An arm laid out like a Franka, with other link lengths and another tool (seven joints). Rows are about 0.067 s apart.
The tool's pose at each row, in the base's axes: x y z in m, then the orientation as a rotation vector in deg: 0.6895, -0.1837, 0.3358, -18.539, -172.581, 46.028; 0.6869, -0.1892, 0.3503, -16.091, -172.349, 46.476; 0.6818, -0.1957, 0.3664, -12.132, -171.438, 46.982; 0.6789, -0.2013, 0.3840, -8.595, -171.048, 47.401; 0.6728, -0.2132, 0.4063, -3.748, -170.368, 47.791; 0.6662, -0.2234, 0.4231, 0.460, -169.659, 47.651; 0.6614, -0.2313, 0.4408, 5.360, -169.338, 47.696; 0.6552, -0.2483, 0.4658, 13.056, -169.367, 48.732
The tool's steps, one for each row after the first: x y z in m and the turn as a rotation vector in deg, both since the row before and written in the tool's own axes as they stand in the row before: 0.0008, -0.0123, -0.0097, 0.355, -0.101, -1.576; 0.0033, -0.0144, -0.0104, 0.576, 0.326, -2.666; 0.0020, -0.0141, -0.0121, 0.394, -0.168, -2.295; 0.0051, -0.0221, -0.0126, 0.458, -0.157, -3.182; 0.0067, -0.0176, -0.0086, 0.125, -0.006, -2.826; 0.0058, -0.0158, -0.0107, 0.189, -0.651, -3.125; 0.0089, -0.0270, -0.0121, 0.836, -2.002, -4.585
